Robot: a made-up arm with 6 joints.
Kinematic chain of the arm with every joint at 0, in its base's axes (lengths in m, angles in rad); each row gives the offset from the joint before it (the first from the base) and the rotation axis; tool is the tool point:
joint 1: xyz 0 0 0.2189 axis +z
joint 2: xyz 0 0.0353 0 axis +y
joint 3: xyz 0 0 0.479 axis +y
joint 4: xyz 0 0 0.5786 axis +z
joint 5: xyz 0 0 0 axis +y
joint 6: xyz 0 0 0.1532 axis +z
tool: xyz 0 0 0
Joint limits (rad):
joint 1: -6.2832..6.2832
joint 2: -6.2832..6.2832
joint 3: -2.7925..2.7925
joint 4: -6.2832..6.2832
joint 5: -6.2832..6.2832
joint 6: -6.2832..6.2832
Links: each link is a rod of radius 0.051 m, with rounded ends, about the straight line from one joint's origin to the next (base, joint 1, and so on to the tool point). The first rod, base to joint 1, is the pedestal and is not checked.
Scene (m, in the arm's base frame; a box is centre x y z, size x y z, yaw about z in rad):
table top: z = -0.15
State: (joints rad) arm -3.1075 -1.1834 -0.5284 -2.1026 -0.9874 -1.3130
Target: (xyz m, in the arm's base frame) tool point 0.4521 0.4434 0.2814
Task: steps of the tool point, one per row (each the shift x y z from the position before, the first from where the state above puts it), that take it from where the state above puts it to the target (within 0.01 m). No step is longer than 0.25 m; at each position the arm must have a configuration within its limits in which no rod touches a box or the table.
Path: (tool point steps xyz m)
1: -0.0575 0.2052 -0.0153
2: -0.1132 0.1700 -0.0171
3: -0.1523 0.1189 -0.0183
4: -0.1709 0.0588 -0.0191
5: -0.1673 -0.0019 -0.0197

